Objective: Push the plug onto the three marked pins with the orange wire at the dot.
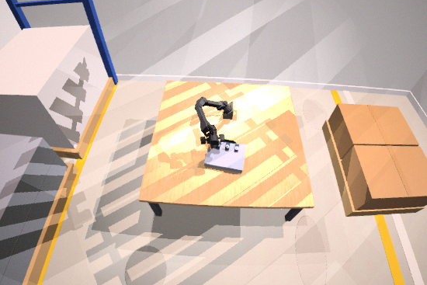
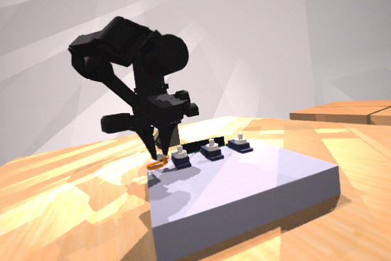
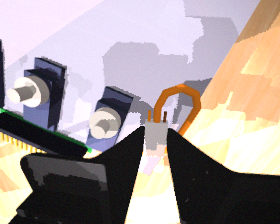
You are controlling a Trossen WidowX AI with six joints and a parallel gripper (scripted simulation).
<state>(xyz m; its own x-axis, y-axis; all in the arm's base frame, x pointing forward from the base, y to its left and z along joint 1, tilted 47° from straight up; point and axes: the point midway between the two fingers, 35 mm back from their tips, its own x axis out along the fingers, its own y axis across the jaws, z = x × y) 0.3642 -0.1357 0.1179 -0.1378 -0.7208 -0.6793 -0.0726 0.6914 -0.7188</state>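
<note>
Right now my gripper tip is 140 mm to the right of the black pin strip, 40 mm past it and 10 mm above it. Round my gripper tip: pale grey holder (110 mm ahead, 90 mm to the left, 50 mm below).
</note>
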